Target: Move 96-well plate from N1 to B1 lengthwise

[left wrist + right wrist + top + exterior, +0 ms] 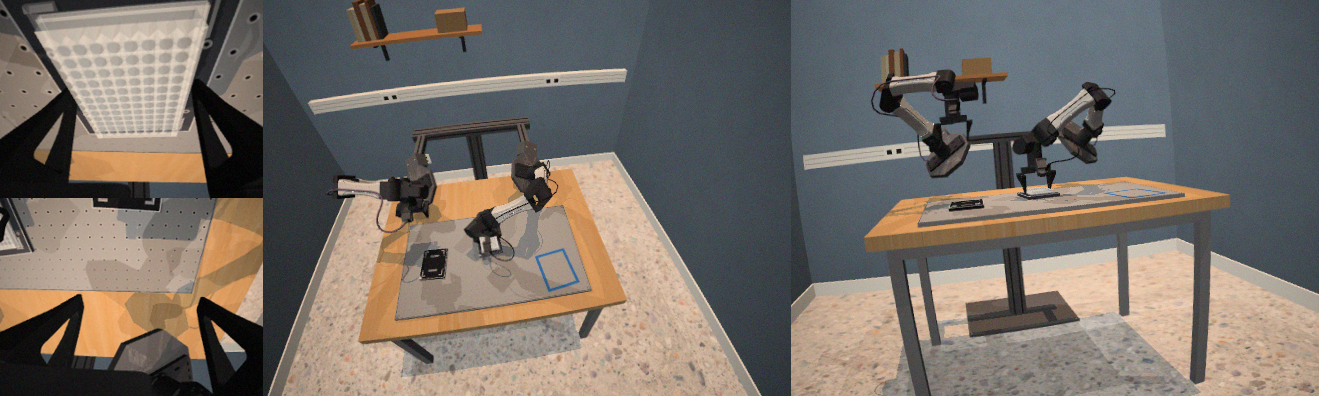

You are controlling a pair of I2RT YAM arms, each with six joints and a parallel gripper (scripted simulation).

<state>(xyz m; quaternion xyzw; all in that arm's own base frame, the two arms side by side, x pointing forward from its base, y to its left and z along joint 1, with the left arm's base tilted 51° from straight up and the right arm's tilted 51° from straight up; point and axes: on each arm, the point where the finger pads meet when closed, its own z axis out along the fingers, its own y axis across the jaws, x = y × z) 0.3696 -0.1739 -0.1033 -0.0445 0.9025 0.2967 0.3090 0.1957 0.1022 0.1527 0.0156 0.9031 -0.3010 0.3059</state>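
The white 96-well plate is right at my left hand. Round my left hand: black nest N1: 280 mm to the right, 90 mm ahead, 20 mm below; then grey perforated mat: 80 mm ahead, 30 mm below; then dark grey nest: 20 mm below.
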